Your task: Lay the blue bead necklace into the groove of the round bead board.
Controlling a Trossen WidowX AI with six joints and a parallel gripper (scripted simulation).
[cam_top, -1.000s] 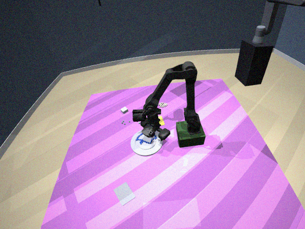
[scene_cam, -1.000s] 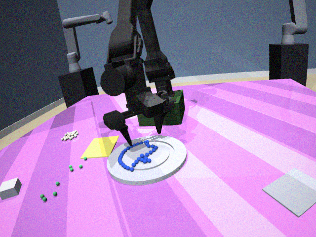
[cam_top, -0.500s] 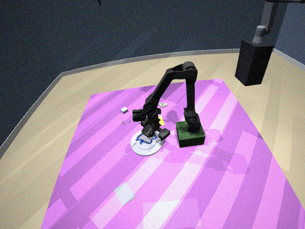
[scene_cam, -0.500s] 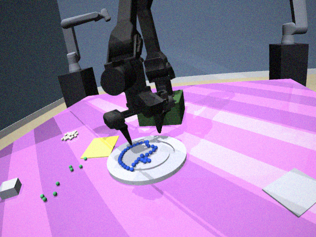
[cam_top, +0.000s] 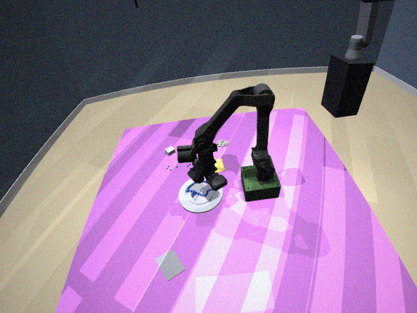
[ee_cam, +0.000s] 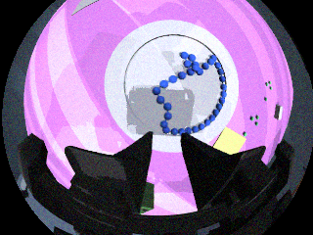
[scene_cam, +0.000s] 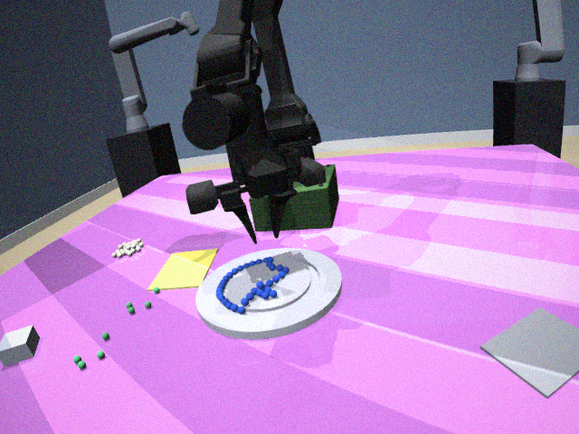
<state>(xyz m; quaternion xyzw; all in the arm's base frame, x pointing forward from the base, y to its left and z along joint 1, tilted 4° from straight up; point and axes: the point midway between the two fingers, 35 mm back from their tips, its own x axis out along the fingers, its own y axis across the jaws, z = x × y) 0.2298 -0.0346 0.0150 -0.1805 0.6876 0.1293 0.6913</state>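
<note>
Now: the round white bead board 50 mm ahead of my gripper tip, 40 mm below it and 10 mm to the left of it. The rest, counted from my gripper tip: yellow sheet (150 mm to the right, 50 mm below, 20 mm behind); grey tile (310 mm to the left, 200 mm ahead, 50 mm below); cube (320 mm to the right, 200 mm ahead, 40 mm below).
</note>
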